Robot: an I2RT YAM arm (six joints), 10 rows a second.
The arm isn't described. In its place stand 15 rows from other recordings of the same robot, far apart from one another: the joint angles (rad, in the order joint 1, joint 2, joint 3, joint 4, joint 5, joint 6), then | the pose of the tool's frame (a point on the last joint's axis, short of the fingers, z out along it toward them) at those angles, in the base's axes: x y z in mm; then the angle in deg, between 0 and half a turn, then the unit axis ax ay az.
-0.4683, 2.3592, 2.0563, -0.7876, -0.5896, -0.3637 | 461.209 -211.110 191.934 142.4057 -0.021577 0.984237 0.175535
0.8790, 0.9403, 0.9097, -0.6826, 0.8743, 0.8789 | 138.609 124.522 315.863 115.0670 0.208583 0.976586 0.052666
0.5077, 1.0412, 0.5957, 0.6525, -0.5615, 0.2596 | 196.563 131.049 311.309 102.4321 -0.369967 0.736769 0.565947
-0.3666, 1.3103, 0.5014, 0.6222, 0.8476, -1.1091 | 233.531 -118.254 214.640 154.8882 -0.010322 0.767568 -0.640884
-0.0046, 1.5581, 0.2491, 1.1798, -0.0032, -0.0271 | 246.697 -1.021 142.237 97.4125 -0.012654 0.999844 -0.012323
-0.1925, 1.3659, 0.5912, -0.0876, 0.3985, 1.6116 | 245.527 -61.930 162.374 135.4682 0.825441 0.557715 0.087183
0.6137, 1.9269, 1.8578, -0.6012, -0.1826, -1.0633 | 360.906 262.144 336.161 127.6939 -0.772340 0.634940 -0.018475
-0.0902, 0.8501, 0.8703, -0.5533, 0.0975, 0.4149 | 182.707 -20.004 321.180 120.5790 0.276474 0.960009 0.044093
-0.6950, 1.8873, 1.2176, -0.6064, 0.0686, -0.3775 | 277.475 -234.529 154.550 167.5075 0.162214 0.981180 -0.104748
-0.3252, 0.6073, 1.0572, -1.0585, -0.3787, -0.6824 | 85.303 -14.872 363.509 122.8165 -0.273771 0.958167 -0.083458
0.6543, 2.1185, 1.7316, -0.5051, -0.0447, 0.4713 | 376.560 290.831 216.729 148.6408 -0.097163 0.974354 0.202963
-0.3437, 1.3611, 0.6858, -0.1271, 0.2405, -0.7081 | 250.634 -98.709 187.325 149.1475 -0.127133 0.947450 -0.293559
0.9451, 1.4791, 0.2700, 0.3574, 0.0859, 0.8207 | 125.902 169.034 86.113 150.5429 -0.044516 0.966067 0.254426
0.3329, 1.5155, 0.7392, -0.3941, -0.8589, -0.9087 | 237.075 110.493 158.687 146.3766 -0.611803 0.706826 0.355099
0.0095, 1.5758, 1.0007, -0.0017, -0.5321, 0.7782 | 347.099 21.360 237.501 140.7204 0.214249 0.884688 0.414035
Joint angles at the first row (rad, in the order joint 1, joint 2, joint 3, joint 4, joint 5, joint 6):
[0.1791 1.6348 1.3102 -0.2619 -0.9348 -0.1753]
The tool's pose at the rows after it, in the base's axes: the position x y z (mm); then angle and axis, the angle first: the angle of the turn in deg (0 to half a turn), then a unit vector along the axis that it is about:
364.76 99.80 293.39 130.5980 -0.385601 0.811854 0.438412
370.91 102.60 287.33 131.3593 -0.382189 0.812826 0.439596
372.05 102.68 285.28 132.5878 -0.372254 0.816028 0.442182
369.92 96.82 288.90 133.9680 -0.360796 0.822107 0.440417
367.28 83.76 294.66 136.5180 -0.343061 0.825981 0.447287
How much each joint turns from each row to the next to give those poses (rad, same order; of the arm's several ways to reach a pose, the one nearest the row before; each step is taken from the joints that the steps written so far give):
[0.0126 0.0397 0.0061 0.0309 0.0076 0.0023]
[0.0042 0.0298 0.0130 0.0054 0.0015 0.0042]
[-0.0004 0.0083 0.0072 -0.0176 -0.0003 0.0118]
[-0.0141 -0.0084 0.0160 -0.0614 -0.0023 -0.0057]
[-0.0347 -0.0064 0.0336 -0.1103 -0.0328 -0.0179]

